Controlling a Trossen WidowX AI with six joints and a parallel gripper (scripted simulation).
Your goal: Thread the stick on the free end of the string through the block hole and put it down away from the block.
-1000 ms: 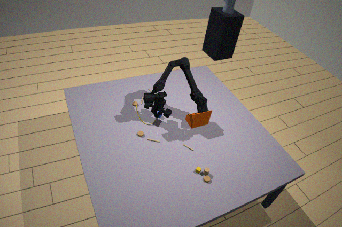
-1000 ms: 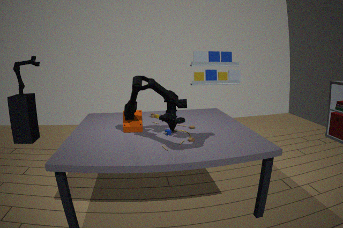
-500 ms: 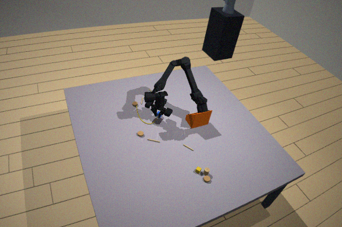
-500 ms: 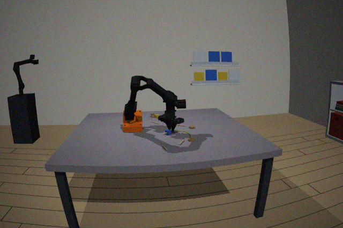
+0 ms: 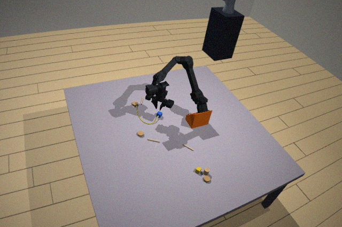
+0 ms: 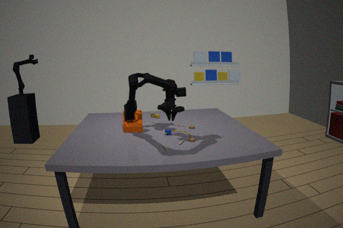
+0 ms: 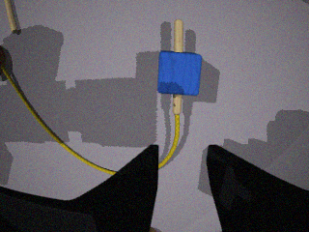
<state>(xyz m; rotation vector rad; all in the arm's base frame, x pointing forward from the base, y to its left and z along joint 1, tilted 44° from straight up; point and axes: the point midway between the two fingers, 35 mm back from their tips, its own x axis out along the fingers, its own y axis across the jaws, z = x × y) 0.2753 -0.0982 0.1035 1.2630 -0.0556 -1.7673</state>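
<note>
My gripper tip is 7 cm above the blue cube, 2 cm to the left of it and 2 cm past it. From my gripper tip the other things lie so: wooden block (52 cm to the left, 7 cm below, 7 cm behind); yellow cube (49 cm to the left, 7 cm below, 4 cm behind); thin wooden stick (7 cm below, 1 cm to the right, 1 cm behind).
</note>
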